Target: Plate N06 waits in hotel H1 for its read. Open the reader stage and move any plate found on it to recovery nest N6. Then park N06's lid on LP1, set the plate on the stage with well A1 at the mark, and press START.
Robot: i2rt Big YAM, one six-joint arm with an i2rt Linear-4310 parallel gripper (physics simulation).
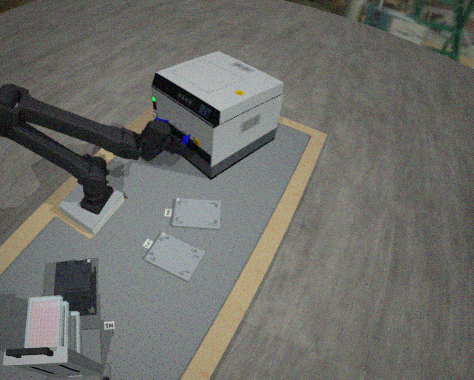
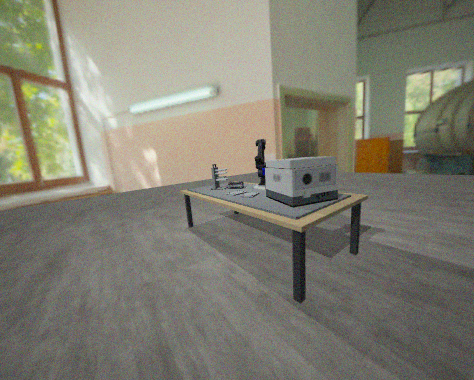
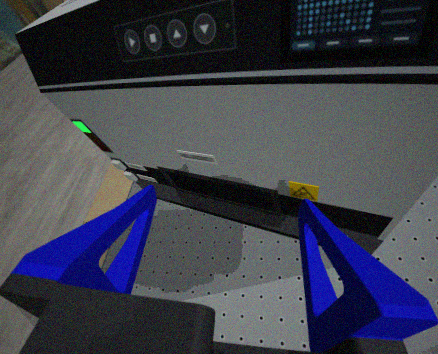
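Seen in the pictures: gripper, fingertip midpoint: (image 1: pixel 178 128) (image 3: pixel 226 198); arm's base at its link origin: (image 1: pixel 97 198) (image 2: pixel 264 184).
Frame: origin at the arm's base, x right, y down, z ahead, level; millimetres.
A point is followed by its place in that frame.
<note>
The white reader (image 1: pixel 250 117) {x -440, y -177, z 438 mm} (image 2: pixel 300 177) {x -654, y -156, z 474 mm} (image 3: pixel 250 120) {x -329, y -186, z 245 mm} stands at the table's far end. The row of round buttons (image 3: pixel 165 36) {x -363, y -246, z 204 mm} and a lit screen (image 3: pixel 357 20) {x -311, y -241, z 302 mm} are on its black upper band. A dark slot (image 3: pixel 225 187) {x -354, y -74, z 196 mm} runs low across its front; no stage shows sticking out. My gripper (image 1: pixel 174 131) {x -276, y -174, z 219 mm} (image 3: pixel 226 198) {x -276, y -174, z 219 mm} is open and empty, its blue fingertips close before the slot. Hotel H1 (image 1: pixel 86 366) {x 519, y -95, z 309 mm} holds several stacked plates, with a pink-topped plate (image 1: pixel 45 322) {x 475, y -194, z 211 mm} uppermost. Two flat grey pads (image 1: pixel 196 213) {x -95, y 27, z 361 mm} (image 1: pixel 175 256) {x 89, y 28, z 360 mm} lie mid-table; their tags are too small to read surely.
A black tray-like holder (image 1: pixel 75 287) {x 334, y -22, z 133 mm} lies beside the hotel. The arm's base plate (image 1: pixel 110 212) {x 21, y 25, z 68 mm} stands at the table edge. The table's wooden border (image 1: pixel 300 175) {x -450, y 51, z 686 mm} (image 2: pixel 265 214) {x -532, y 51, z 713 mm} runs around the grey perforated mat (image 1: pixel 240 200) {x -218, y 39, z 487 mm}. A green light (image 1: pixel 154 99) {x -441, y -159, z 26 mm} (image 3: pixel 81 126) {x -440, y -162, z 26 mm} shows on the reader.
</note>
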